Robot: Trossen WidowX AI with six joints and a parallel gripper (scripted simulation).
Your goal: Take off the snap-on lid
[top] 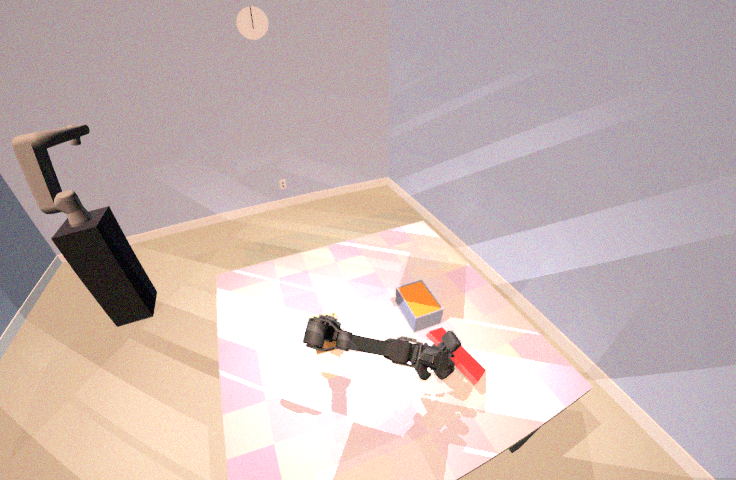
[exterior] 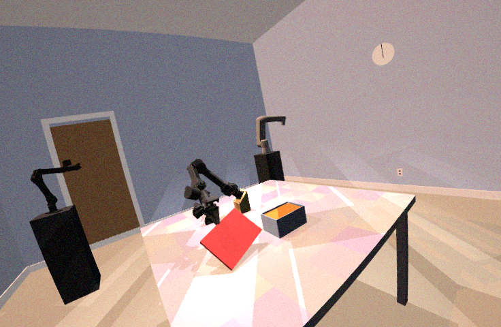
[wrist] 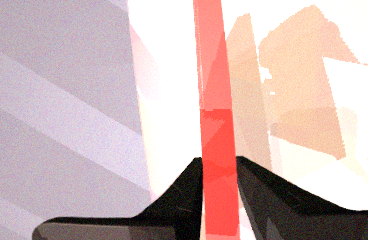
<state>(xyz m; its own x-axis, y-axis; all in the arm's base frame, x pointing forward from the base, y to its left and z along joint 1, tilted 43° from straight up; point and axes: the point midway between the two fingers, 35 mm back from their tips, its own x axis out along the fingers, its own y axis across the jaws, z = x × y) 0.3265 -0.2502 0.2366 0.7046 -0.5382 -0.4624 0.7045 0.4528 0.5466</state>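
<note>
Right now the red lid is 6 cm ahead of my gripper tip, 5 cm below it and 3 cm to the left of it. Round my gripper tip: storage box: 33 cm to the left, 9 cm below, 7 cm ahead.
</note>
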